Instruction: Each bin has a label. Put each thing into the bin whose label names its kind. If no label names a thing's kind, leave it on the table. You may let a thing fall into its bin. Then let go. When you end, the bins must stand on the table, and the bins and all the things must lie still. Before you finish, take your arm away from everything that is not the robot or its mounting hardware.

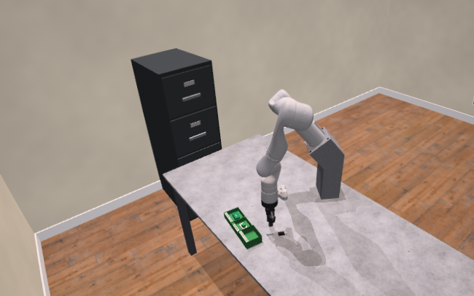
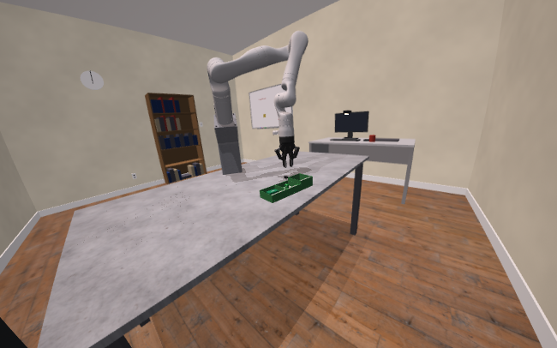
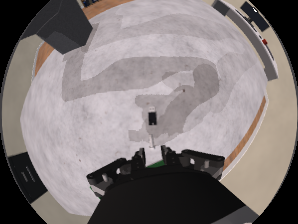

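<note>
Right now my hand is 1 cm short of the grey pin and 9 cm above it. The rest, counted from my hand: white piece (5 cm ahead, 13 cm to the right, 8 cm below); then small green cube (6 cm ahead, 13 cm to the right, 7 cm below); then black piece (4 cm behind, 4 cm to the left, 9 cm below).
</note>
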